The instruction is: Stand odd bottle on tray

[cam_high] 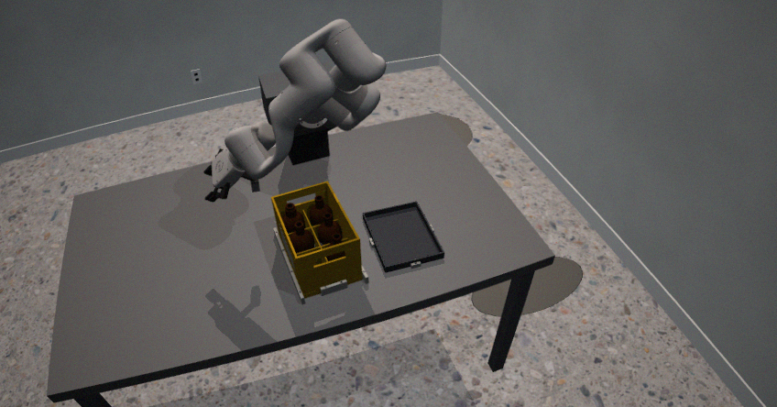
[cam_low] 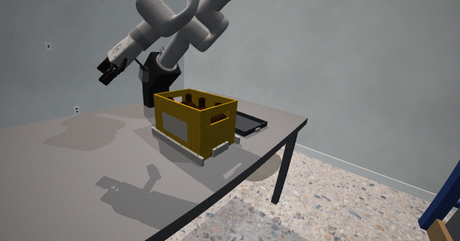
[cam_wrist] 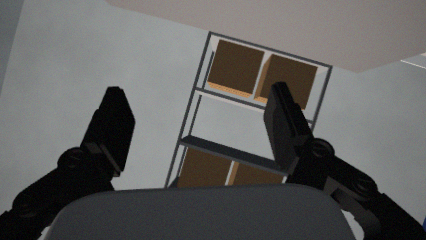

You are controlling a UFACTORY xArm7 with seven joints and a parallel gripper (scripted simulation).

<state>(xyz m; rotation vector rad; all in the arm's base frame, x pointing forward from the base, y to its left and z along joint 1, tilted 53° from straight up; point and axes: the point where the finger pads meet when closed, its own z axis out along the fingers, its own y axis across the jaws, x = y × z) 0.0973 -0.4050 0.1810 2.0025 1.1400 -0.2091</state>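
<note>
My hand is 22 cm short of the yellow crate, 22 cm to the right of it and 18 cm above it. The rest, counted from my hand: black tray 30 cm ahead, 48 cm to the left, 25 cm below.
</note>
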